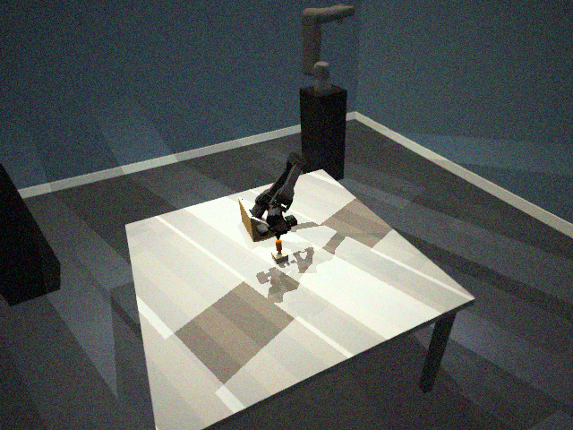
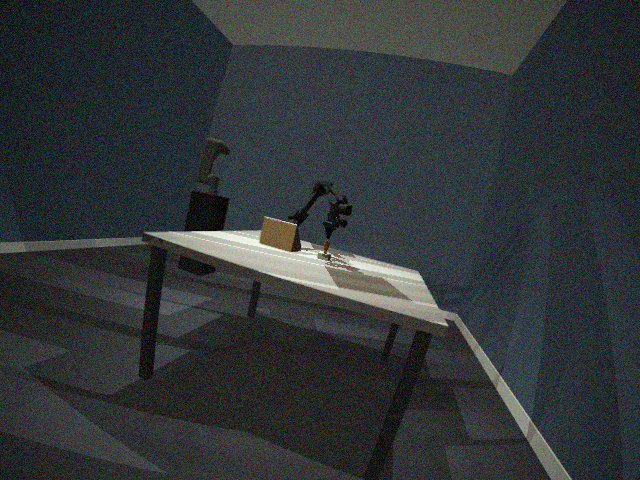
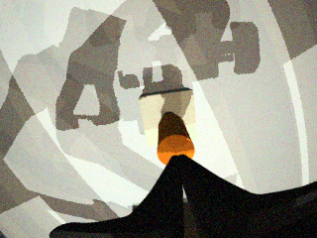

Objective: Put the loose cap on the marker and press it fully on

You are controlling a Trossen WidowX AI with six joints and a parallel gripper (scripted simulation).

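Now: gripper tip 4 cm above the orange cap. Also, from my gripper tip: holder block: 10 cm below.
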